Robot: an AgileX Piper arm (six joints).
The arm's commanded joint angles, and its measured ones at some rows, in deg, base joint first. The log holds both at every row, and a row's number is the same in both.
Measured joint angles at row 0: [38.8 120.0 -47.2 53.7 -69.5 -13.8]
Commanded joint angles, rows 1 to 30: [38.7 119.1 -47.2 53.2 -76.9 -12.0]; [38.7 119.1 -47.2 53.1 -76.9 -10.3]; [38.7 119.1 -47.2 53.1 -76.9 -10.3]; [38.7 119.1 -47.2 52.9 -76.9 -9.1]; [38.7 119.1 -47.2 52.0 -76.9 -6.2]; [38.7 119.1 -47.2 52.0 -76.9 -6.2]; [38.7 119.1 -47.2 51.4 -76.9 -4.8]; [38.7 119.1 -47.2 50.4 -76.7 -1.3]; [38.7 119.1 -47.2 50.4 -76.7 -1.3]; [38.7 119.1 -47.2 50.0 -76.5 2.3]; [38.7 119.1 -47.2 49.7 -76.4 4.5]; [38.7 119.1 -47.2 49.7 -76.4 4.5]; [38.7 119.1 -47.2 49.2 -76.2 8.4]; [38.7 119.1 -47.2 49.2 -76.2 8.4]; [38.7 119.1 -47.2 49.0 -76.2 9.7]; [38.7 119.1 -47.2 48.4 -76.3 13.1]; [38.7 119.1 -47.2 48.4 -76.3 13.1]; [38.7 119.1 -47.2 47.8 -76.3 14.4]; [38.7 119.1 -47.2 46.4 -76.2 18.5]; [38.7 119.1 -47.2 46.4 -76.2 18.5]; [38.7 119.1 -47.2 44.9 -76.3 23.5]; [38.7 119.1 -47.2 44.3 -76.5 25.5]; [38.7 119.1 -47.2 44.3 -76.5 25.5]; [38.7 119.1 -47.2 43.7 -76.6 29.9]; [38.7 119.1 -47.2 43.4 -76.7 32.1]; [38.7 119.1 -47.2 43.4 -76.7 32.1]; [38.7 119.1 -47.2 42.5 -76.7 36.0]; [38.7 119.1 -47.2 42.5 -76.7 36.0]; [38.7 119.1 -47.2 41.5 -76.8 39.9]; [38.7 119.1 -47.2 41.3 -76.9 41.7]
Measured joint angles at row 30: [38.2 120.0 -46.2 49.8 -69.7 37.4]
